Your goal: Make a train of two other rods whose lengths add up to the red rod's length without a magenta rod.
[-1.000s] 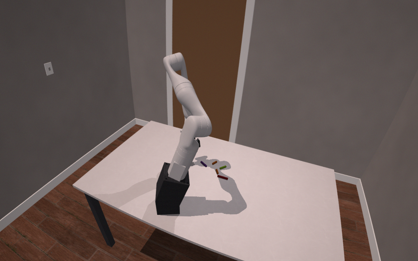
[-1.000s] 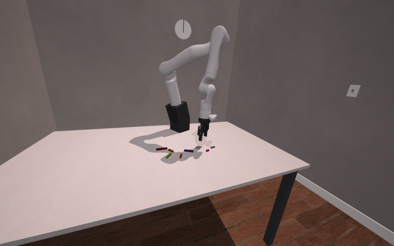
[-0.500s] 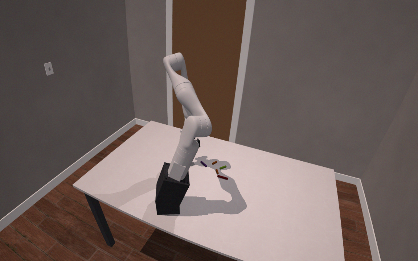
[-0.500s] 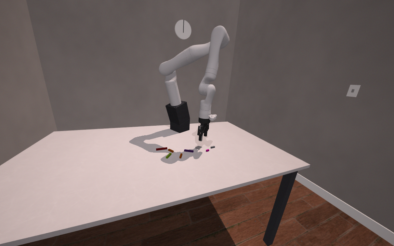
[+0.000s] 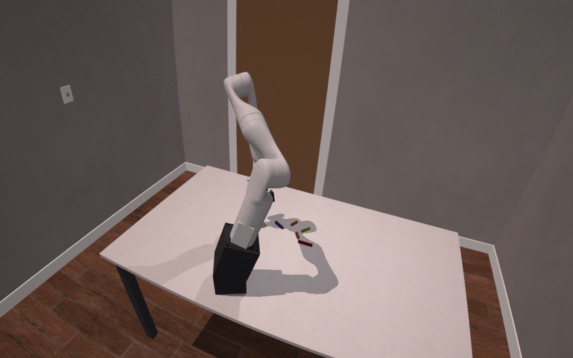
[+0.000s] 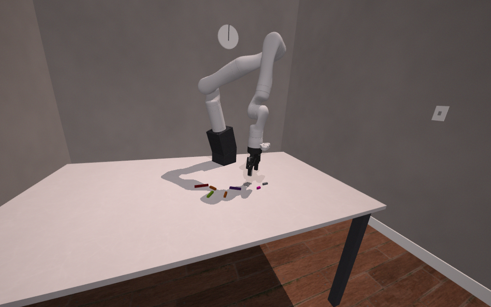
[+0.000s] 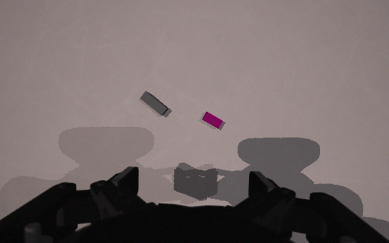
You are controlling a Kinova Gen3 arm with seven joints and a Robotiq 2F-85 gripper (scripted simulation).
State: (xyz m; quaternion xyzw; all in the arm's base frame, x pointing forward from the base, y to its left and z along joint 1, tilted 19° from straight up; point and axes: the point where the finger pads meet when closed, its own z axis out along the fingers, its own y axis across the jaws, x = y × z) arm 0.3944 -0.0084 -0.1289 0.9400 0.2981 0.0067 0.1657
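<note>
My gripper is now 2 cm short of the grey rod, 7 cm to the right of it and 7 cm above it. From my hand the other things lie so: purple rod: 10 cm to the right, 7 cm below; magenta rod: 5 cm ahead, 1 cm to the left, 7 cm below; lime rod: 24 cm to the right, 7 cm below.
</note>
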